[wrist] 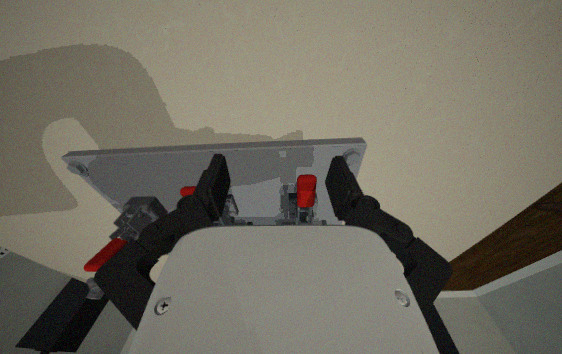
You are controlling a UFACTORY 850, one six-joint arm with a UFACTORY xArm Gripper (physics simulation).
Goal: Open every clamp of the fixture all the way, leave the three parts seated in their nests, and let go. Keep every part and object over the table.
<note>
The picture shows: my gripper and a grey fixture plate.
</note>
